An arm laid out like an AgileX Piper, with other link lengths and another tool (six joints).
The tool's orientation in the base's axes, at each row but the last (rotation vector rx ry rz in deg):
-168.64 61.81 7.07
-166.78 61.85 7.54
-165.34 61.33 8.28
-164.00 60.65 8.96
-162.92 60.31 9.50
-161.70 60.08 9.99
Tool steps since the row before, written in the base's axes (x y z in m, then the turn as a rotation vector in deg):
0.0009 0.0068 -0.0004 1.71 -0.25 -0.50
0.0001 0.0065 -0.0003 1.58 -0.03 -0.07
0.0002 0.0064 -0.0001 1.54 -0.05 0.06
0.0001 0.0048 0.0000 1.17 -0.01 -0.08
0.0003 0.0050 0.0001 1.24 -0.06 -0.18
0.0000 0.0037 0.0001 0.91 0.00 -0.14
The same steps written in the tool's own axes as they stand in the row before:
-0.0037 -0.0058 0.0005 1.50 -0.92 0.37
-0.0041 -0.0050 0.0007 1.22 -1.01 -0.04
-0.0040 -0.0050 0.0007 1.19 -0.97 -0.17
-0.0030 -0.0037 0.0005 0.90 -0.75 0.00
-0.0030 -0.0040 0.0006 1.00 -0.75 0.09
-0.0024 -0.0028 0.0005 0.71 -0.59 0.08

